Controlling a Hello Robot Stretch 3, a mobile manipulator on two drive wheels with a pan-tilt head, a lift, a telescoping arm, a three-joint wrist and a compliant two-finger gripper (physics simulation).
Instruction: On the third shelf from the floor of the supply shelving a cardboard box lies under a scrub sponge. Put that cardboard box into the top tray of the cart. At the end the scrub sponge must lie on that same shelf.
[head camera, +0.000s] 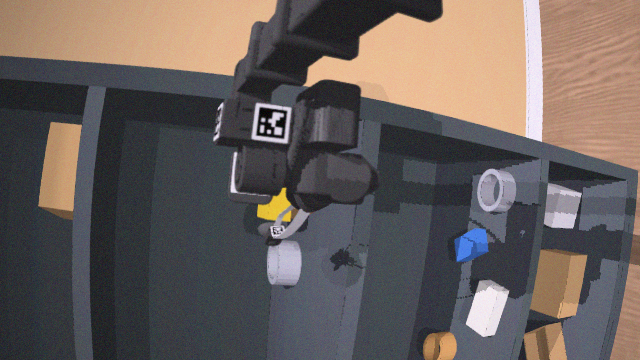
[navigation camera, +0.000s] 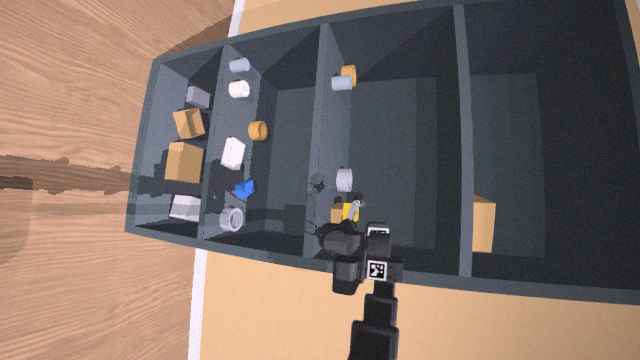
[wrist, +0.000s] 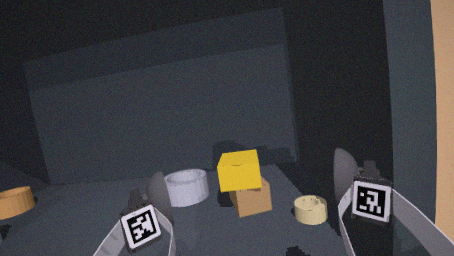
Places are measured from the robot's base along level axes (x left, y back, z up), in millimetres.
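Pixels of known places: gripper, between the fingertips: (navigation camera: 358, 224) (wrist: 249, 180).
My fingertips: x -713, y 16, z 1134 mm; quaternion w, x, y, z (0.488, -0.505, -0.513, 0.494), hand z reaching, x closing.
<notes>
Ahead of a thing's pixels: the offset from my fingertips to its middle. Level surfaces: height alone.
The yellow scrub sponge @(dz -71, dx -248, dy -20 mm) (head camera: 272, 207) (navigation camera: 351, 212) (wrist: 240, 172) lies on top of the brown cardboard box @(dz -118, dx -252, dy -12 mm) (navigation camera: 337, 213) (wrist: 254, 201) on the third shelf @(dz -143 mm) (head camera: 320, 310) (navigation camera: 330, 135) (wrist: 115, 220). The sponge overhangs the box. My gripper (wrist: 249, 180) is open in the wrist view. Its fingers stand wide apart, and the sponge and box show between them, farther into the shelf. I cannot tell the exact distance. In the head and navigation views the wrist hides part of both things and one of the fingers. The cart does not show.
A grey ring @(dz -119, dx -314, dy -151 mm) (head camera: 285, 263) (navigation camera: 344, 180) (wrist: 187, 187) stands left of the box in the wrist view, a cream ring @(dz -131, dx -180, dy +88 mm) (wrist: 310, 210) right of it. The shelving's side wall (wrist: 412, 125) is at the right. A tan box @(dz +364, dx -281, dy -19 mm) (head camera: 60, 170) (navigation camera: 483, 225) stands one shelf higher.
</notes>
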